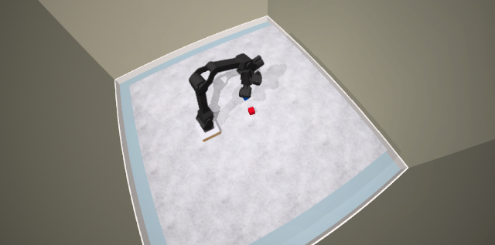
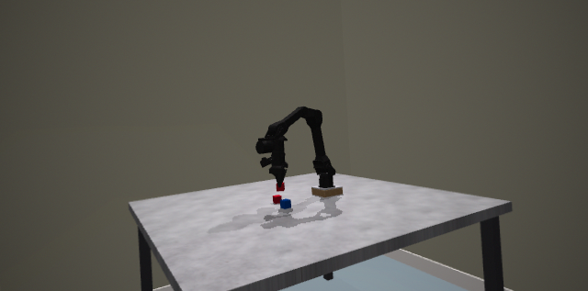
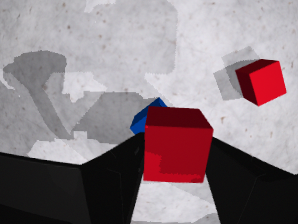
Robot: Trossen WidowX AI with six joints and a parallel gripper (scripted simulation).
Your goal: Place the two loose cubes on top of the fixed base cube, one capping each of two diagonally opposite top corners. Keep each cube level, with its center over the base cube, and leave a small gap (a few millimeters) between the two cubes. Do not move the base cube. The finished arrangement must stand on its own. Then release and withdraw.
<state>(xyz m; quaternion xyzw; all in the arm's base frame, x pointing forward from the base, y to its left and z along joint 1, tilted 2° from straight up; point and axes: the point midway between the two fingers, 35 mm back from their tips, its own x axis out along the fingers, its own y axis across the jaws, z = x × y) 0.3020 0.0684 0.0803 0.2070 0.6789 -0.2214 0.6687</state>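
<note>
My gripper tip is 80 mm above the blue cube, 20 mm to the right of it and 10 mm past it.
</note>
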